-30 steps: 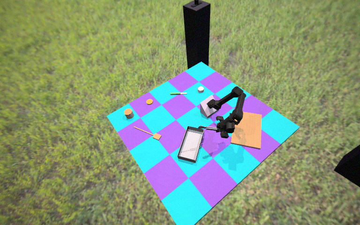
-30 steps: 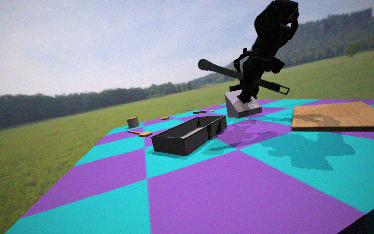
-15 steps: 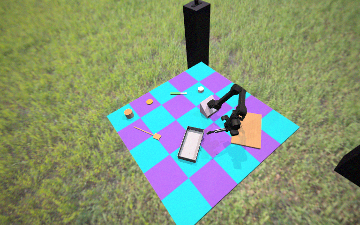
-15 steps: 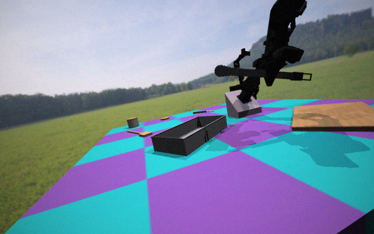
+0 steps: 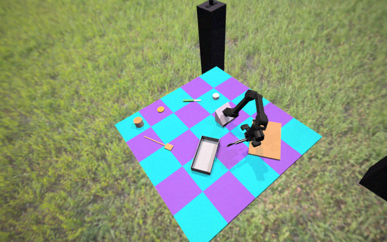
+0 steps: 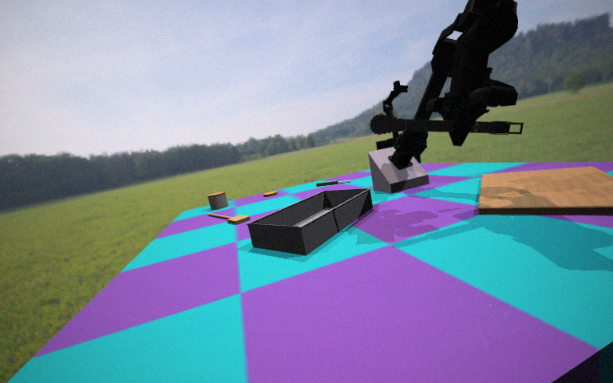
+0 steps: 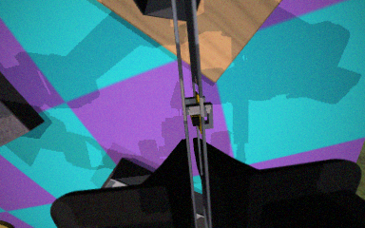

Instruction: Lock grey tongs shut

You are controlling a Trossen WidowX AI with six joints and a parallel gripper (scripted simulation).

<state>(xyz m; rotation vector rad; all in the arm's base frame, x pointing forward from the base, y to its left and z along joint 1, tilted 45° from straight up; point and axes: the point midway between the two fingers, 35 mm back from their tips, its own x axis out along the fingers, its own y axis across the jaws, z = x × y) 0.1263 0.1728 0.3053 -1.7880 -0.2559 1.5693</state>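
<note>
Now: the wooden board 210 mm behind my gripper tip, 40 mm to the left of it and 130 mm below it. From my gripper tip the other things lie so: orange disc 230 mm ahead, 870 mm to the right, 130 mm below; roasting tin 260 mm ahead, 180 mm to the right, 110 mm below; white disc 260 mm behind, 590 mm to the right, 120 mm below.
</note>
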